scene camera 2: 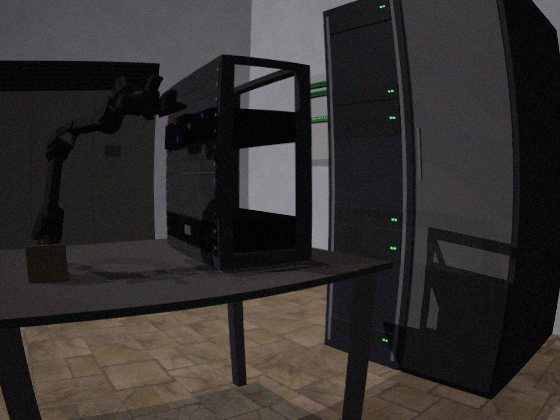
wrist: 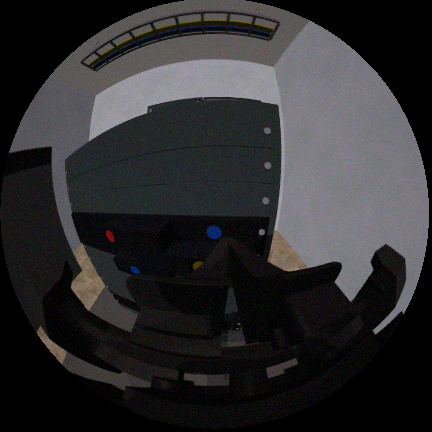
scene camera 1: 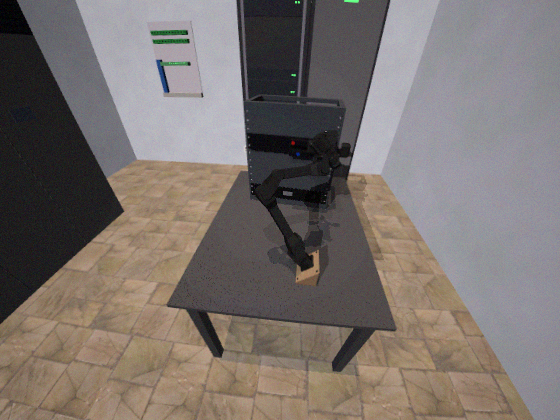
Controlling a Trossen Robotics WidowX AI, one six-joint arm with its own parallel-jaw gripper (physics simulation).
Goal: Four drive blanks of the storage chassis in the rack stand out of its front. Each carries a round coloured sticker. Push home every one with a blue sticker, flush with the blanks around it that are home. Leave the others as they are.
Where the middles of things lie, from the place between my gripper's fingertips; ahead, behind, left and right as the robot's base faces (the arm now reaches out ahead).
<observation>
Now: the rack (scene camera 2: 204, 220) 210 mm ahead of my hand, 160 mm to the left of it and 150 mm below it.
</observation>
